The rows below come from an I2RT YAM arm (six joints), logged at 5 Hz.
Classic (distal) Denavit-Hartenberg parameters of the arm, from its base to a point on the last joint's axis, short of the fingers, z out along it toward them. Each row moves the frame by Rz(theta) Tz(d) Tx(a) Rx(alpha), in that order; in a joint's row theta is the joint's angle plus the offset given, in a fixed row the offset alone. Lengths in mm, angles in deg.
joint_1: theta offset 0  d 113.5  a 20  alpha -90
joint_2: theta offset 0  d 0  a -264  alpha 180
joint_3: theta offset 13.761  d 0  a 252.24  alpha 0
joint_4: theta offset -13.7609  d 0  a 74  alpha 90
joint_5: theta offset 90  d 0  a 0  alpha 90
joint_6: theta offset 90  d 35.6  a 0  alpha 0
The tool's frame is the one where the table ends.
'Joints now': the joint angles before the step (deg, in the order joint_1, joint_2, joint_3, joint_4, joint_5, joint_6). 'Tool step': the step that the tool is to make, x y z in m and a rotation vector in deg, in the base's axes. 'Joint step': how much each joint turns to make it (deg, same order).
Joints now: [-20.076, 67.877, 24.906, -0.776, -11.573, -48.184]
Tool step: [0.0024, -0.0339, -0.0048, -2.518, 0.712, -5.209]
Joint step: [-7.575, 5.266, 1.982, 2.936, 0.094, -3.578]
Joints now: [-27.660, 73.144, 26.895, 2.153, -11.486, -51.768]
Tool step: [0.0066, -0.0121, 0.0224, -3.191, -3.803, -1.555]
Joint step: [-1.706, -1.062, 3.472, 0.165, 0.546, -0.853]
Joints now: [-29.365, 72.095, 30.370, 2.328, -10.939, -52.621]
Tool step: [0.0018, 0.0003, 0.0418, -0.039, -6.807, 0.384]
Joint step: [-0.060, -5.250, 4.680, -3.464, -2.309, 2.461]
